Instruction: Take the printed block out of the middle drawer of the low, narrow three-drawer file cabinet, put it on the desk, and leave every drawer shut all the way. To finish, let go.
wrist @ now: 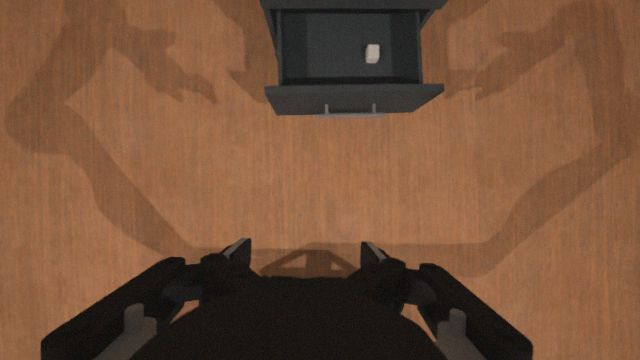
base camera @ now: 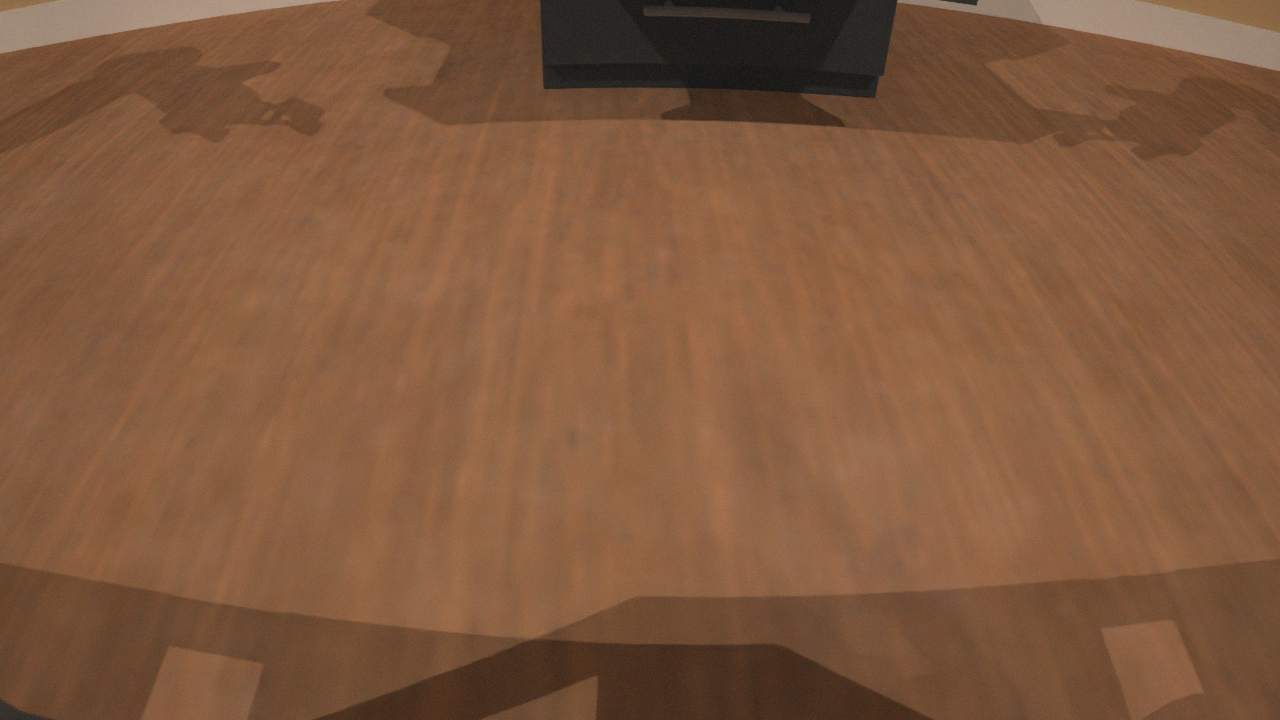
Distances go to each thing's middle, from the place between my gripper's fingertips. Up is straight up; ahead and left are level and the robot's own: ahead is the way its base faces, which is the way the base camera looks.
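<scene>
As for the drawer (wrist: 322, 70), my hand's 370 mm above it, 490 mm short of it and 90 mm to the left of it.
</scene>
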